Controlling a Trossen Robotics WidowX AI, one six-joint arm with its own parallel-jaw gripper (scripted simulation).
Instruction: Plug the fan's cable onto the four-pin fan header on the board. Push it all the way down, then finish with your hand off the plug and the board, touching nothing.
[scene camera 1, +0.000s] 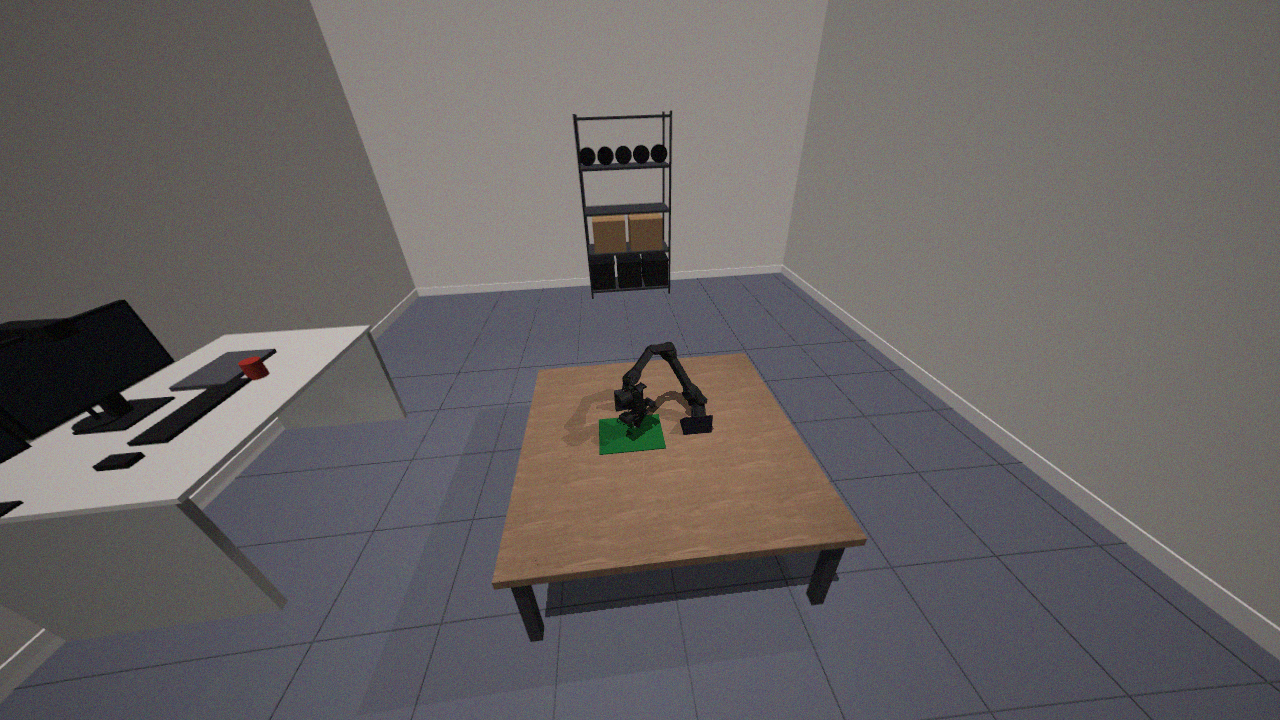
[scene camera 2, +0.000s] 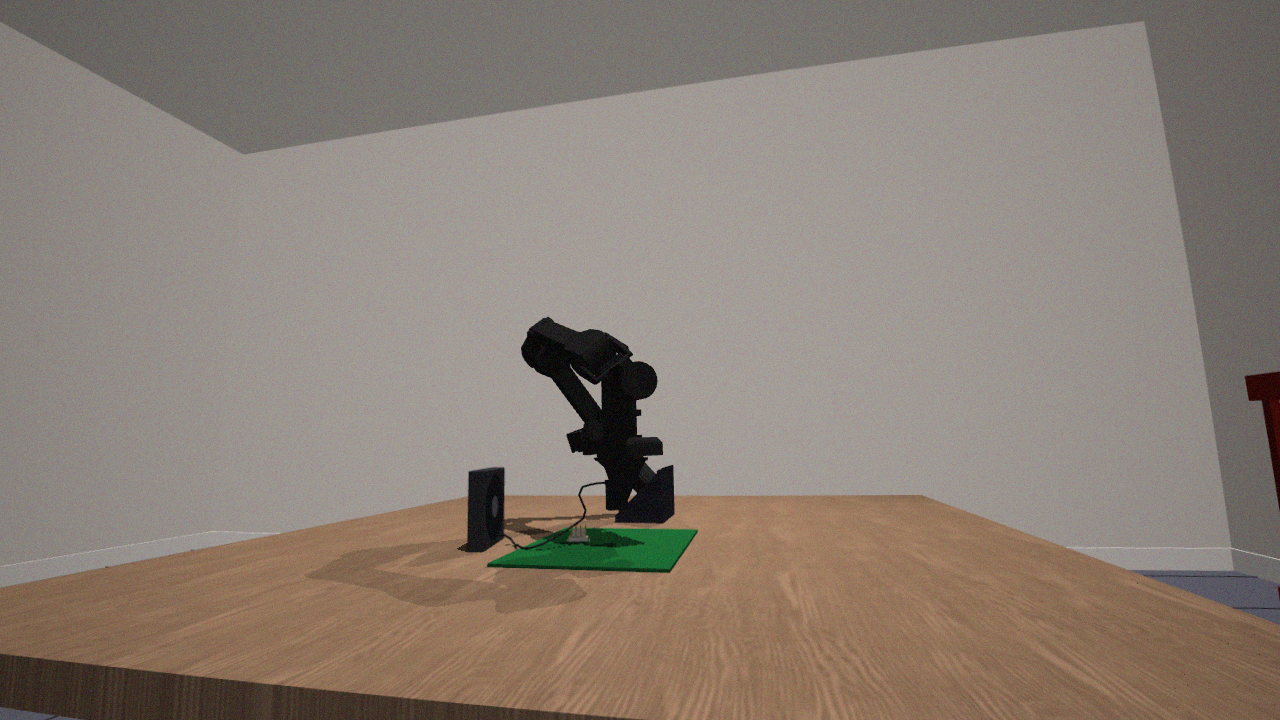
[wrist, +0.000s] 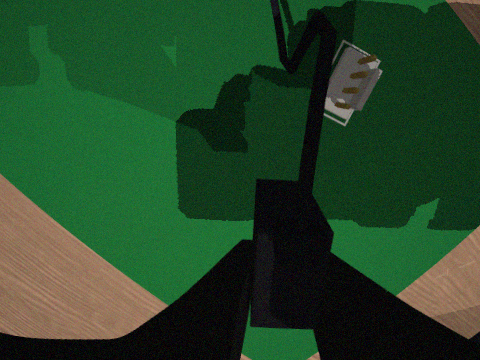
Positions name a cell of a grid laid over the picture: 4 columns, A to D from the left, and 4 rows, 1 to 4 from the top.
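Scene:
The gripper (wrist: C3) is 10 cm from the lens, while a black fan plug (wrist: C4) is 7 cm from the lens.

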